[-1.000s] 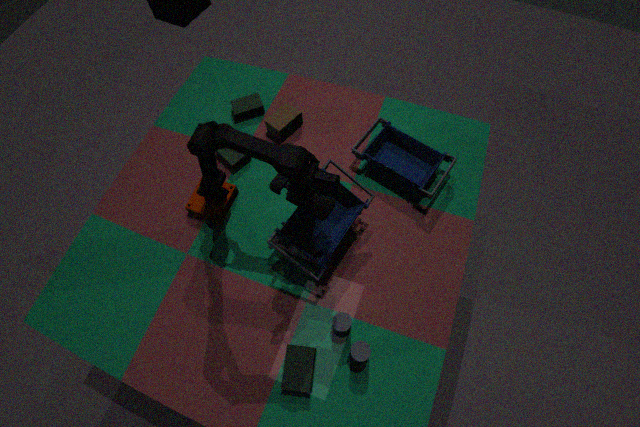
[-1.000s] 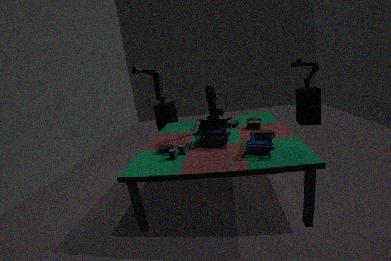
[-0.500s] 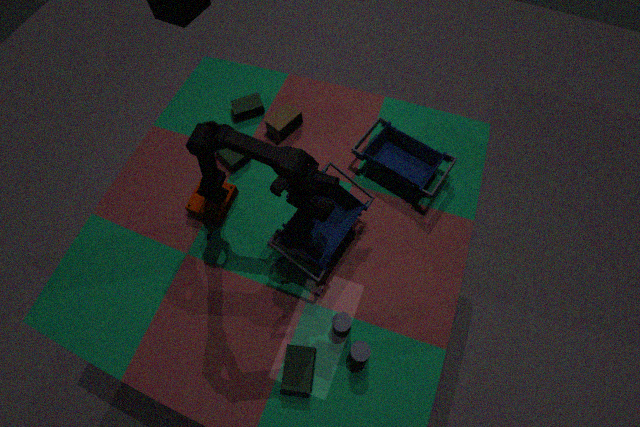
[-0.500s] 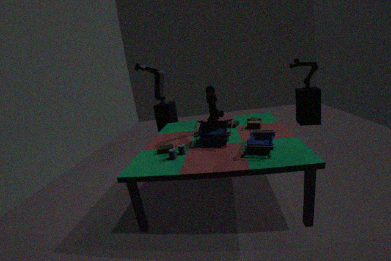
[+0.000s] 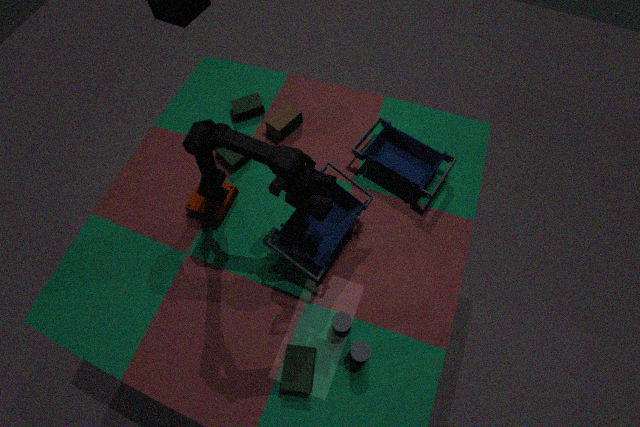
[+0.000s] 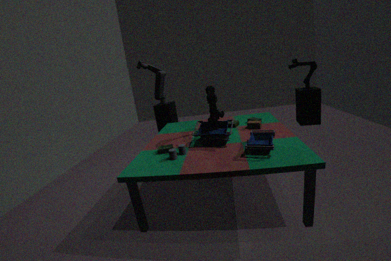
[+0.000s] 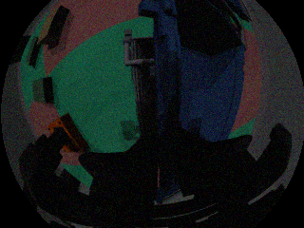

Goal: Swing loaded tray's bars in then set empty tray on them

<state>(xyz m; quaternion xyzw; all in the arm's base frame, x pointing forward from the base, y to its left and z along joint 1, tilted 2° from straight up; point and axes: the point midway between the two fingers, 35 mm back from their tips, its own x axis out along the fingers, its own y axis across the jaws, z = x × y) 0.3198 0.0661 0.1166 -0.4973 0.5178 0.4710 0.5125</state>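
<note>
Now: the blue tray 70 mm ahead of my gripper tip.
</note>
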